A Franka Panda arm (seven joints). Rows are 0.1 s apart.
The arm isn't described. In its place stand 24 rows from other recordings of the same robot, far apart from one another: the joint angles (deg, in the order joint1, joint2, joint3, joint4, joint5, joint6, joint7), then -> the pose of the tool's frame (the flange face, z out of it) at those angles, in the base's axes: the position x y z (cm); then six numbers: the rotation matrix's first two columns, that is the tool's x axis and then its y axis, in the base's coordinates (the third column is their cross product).
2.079 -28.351 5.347 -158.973 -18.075 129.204 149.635 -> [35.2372, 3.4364, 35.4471, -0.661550, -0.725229, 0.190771, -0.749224, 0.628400, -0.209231]
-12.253 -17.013 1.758 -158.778 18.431 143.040 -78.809 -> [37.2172, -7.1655, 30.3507, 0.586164, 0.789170, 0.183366, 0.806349, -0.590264, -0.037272]
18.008 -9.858 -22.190 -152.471 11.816 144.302 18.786 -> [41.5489, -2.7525, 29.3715, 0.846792, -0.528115, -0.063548, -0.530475, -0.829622, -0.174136]
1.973 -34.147 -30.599 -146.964 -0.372 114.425 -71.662 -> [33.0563, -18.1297, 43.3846, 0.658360, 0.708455, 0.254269, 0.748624, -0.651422, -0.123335]
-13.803 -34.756 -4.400 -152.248 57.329 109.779 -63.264 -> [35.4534, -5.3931, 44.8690, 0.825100, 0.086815, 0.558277, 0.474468, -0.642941, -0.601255]
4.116 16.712 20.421 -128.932 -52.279 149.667 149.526 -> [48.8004, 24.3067, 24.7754, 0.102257, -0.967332, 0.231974, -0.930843, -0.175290, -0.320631]
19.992 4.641 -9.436 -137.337 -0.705 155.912 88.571 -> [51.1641, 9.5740, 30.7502, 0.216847, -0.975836, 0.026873, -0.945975, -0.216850, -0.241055]
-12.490 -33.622 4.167 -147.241 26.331 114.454 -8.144 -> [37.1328, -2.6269, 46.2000, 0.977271, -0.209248, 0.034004, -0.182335, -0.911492, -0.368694]
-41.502 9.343 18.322 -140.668 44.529 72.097 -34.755 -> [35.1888, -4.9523, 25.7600, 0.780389, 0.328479, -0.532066, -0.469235, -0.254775, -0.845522]
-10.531 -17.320 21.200 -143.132 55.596 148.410 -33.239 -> [45.7971, 7.2864, 42.2021, 0.890503, -0.081057, 0.447699, 0.128253, -0.899377, -0.417937]
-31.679 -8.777 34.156 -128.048 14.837 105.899 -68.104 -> [47.1547, 4.4335, 40.5618, 0.446793, 0.894116, 0.030553, 0.860081, -0.419884, -0.289756]
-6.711 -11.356 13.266 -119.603 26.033 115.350 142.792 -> [50.5719, 9.0628, 52.3556, -0.814261, -0.499884, -0.295120, -0.570405, 0.783386, 0.246870]
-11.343 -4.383 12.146 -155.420 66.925 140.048 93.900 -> [38.2703, 0.4728, 23.6253, -0.838039, -0.360958, -0.409145, -0.526836, 0.730360, 0.434761]
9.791 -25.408 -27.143 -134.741 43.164 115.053 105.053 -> [42.6631, -10.7800, 50.7804, -0.606660, -0.354028, -0.711778, -0.718854, 0.626603, 0.301028]
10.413 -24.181 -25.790 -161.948 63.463 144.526 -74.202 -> [34.9668, -8.8154, 31.1880, 0.845858, -0.057964, 0.530249, 0.256529, -0.827365, -0.499660]
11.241 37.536 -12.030 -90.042 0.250 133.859 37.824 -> [71.2335, 1.3267, 27.5864, 0.799489, -0.576094, 0.170094, -0.587842, -0.808610, 0.024328]
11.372 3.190 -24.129 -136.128 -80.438 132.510 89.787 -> [48.3314, -12.9455, 30.3241, 0.695638, -0.309753, 0.648182, -0.695772, -0.515132, 0.500541]
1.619 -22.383 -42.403 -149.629 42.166 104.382 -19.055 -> [31.8406, -18.7946, 35.2965, 0.838604, -0.455090, -0.299394, -0.475944, -0.344749, -0.809089]
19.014 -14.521 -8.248 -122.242 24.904 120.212 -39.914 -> [49.0728, 10.8734, 53.9463, 0.728481, 0.554822, 0.401855, 0.666517, -0.709585, -0.228570]
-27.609 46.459 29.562 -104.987 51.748 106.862 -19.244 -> [58.3724, 7.3447, 14.4773, 0.861734, 0.086143, -0.499995, -0.445515, -0.343051, -0.826942]
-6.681 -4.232 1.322 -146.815 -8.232 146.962 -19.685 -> [45.1805, -4.0248, 29.9291, 0.931857, 0.360947, 0.036867, 0.355408, -0.928524, 0.107375]
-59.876 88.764 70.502 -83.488 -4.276 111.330 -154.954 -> [67.0355, -6.4701, 14.2264, -0.770065, 0.093435, 0.631087, 0.632995, 0.235148, 0.737579]
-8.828 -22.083 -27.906 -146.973 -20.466 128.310 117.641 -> [33.0986, -25.5572, 38.5013, -0.767900, -0.634939, 0.084755, -0.640312, 0.764599, -0.073413]
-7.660 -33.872 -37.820 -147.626 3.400 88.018 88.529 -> [23.2212, -21.7939, 39.3677, -0.599870, -0.691724, -0.402087, -0.780886, 0.396700, 0.482541]
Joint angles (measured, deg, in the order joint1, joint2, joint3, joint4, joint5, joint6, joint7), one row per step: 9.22, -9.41, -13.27, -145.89, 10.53, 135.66, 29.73; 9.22, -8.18, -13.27, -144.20, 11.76, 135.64, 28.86; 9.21, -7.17, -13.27, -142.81, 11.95, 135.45, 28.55; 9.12, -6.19, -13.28, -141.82, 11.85, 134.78, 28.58; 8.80, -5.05, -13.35, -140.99, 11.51, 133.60, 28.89; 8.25, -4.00, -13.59, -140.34, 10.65, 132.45, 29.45; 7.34, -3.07, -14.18, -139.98, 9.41, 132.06, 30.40; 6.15, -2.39, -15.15, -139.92, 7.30, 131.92, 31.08; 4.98, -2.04, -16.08, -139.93, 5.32, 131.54, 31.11; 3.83, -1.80, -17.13, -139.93, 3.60, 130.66, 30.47; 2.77, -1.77, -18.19, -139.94, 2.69, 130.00, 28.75; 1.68, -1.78, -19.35, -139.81, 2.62, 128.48, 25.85; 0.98, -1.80, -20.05, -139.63, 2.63, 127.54, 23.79
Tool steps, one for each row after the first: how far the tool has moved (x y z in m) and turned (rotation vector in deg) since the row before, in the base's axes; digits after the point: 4 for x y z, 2 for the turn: 0.0096, -0.0008, 0.0028, 0.53, -0.63, -0.09; 0.0075, -0.0008, 0.0019, -0.09, -0.27, 0.15; 0.0043, -0.0010, -0.0015, -0.15, 0.63, 0.03; 0.0022, -0.0030, -0.0047, -0.21, 1.50, -0.28; 0.0008, -0.0063, -0.0054, -0.55, 1.63, -0.56; -0.0002, -0.0126, -0.0055, -0.94, 1.16, -1.49; -0.0026, -0.0181, -0.0053, -1.48, 1.02, -1.27; -0.0040, -0.0173, -0.0035, -1.22, 0.95, -0.63; -0.0057, -0.0175, -0.0031, -0.81, 1.26, -0.23; -0.0057, -0.0165, -0.0012, -0.16, 0.67, 0.29; -0.0073, -0.0165, -0.0010, 0.83, 1.06, 0.73; -0.0043, -0.0103, 0.0002, 0.61, 0.48, 0.66
